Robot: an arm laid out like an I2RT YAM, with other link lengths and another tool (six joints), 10 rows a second.
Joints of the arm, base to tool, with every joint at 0 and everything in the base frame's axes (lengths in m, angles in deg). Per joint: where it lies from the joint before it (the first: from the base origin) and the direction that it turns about. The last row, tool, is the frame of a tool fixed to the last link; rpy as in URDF.
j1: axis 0 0 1 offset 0 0 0.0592
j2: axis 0 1 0 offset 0.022 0.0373 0.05
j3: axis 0 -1 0 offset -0.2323 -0.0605 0
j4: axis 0 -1 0 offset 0.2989 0.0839 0.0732
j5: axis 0 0 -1 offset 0.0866 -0.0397 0.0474
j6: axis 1 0 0 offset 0.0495 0 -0.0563
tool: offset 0.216 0.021 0.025 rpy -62.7 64.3 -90
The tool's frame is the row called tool.
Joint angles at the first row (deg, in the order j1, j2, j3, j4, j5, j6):
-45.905, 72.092, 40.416, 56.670, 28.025, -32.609
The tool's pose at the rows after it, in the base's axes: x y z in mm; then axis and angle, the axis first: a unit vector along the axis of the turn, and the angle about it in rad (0 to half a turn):
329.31 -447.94 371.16 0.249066 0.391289 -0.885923 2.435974
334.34 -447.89 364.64 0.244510 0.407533 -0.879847 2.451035
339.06 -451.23 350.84 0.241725 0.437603 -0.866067 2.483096
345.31 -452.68 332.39 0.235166 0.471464 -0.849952 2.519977
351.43 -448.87 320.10 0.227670 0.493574 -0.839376 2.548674
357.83 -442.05 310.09 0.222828 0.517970 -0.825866 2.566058
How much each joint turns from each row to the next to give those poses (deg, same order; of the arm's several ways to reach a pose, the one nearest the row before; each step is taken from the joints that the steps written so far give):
0.418, -0.298, 0.350, -2.407, 0.690, -0.137
0.715, -0.743, 0.502, -3.382, 0.757, 0.116
0.702, -1.068, 1.192, -6.616, 1.334, 1.127
0.941, -0.766, 1.324, -7.175, 1.355, 1.211
1.410, -0.551, 0.967, -4.935, 1.628, 0.428
1.482, -1.055, 1.245, -6.067, 1.187, 1.429

